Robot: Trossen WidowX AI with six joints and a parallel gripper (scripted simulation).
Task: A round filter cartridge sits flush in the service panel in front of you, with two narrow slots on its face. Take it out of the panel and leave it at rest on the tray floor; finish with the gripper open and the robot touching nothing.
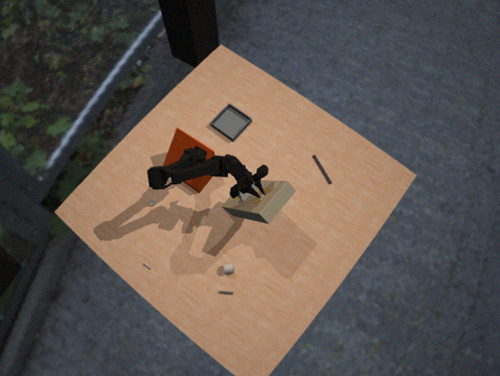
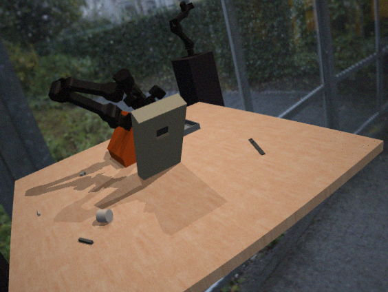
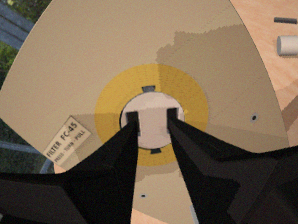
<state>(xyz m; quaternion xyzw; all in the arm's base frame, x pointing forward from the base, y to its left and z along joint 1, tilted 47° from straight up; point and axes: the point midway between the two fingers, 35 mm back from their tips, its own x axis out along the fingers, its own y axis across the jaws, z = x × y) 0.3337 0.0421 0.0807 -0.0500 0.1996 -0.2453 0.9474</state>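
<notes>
Right now the round filter cartridge is 20 mm ahead of my gripper tip and 10 mm below it. The rest, counted from my gripper tip: grey tray 390 mm behind, 320 mm to the left, 240 mm below; beige service panel 30 mm behind, 80 mm below.
</notes>
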